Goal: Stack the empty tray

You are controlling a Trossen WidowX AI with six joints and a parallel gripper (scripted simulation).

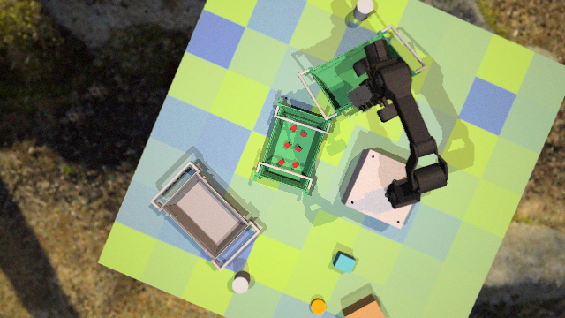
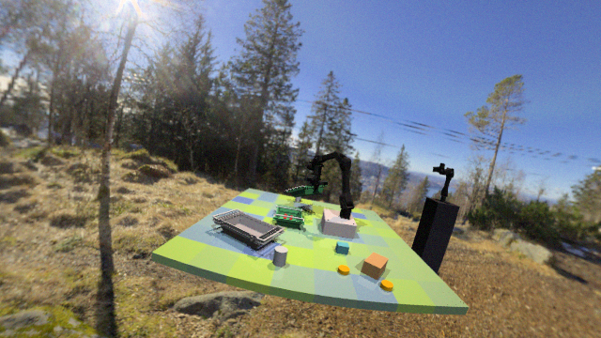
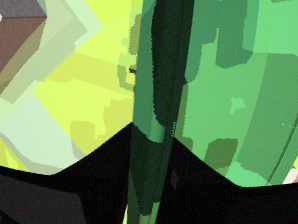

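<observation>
The green tray is 6 cm ahead of my gripper tip and 4 cm to the right of it. Also, from my gripper tip: brown cube: 65 cm to the left, 37 cm behind, 15 cm below; then teal cube: 52 cm to the left, 22 cm behind, 16 cm below.
</observation>
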